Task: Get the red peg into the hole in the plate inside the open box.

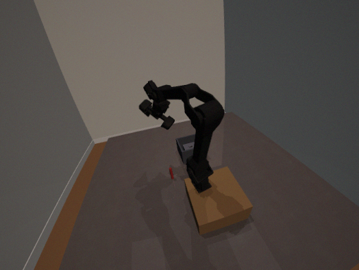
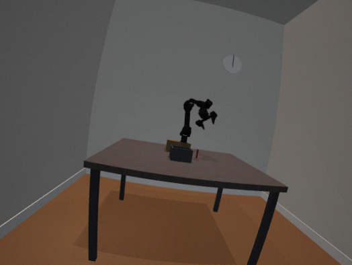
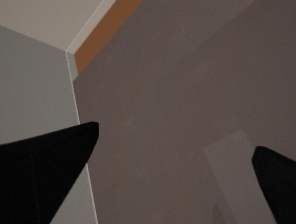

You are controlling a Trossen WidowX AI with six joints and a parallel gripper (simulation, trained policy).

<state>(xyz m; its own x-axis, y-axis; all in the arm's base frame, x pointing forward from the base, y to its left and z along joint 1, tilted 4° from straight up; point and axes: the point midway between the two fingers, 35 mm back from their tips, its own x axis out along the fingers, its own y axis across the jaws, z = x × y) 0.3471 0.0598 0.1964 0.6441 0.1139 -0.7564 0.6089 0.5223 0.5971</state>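
My gripper tip is now 17 cm past the red peg, 1 cm to the right of it and 25 cm above it. From my gripper tip the other things lie so: grey plate 3 cm behind, 19 cm to the right, 25 cm below; dark blue-grey box 3 cm behind, 19 cm to the right, 27 cm below.
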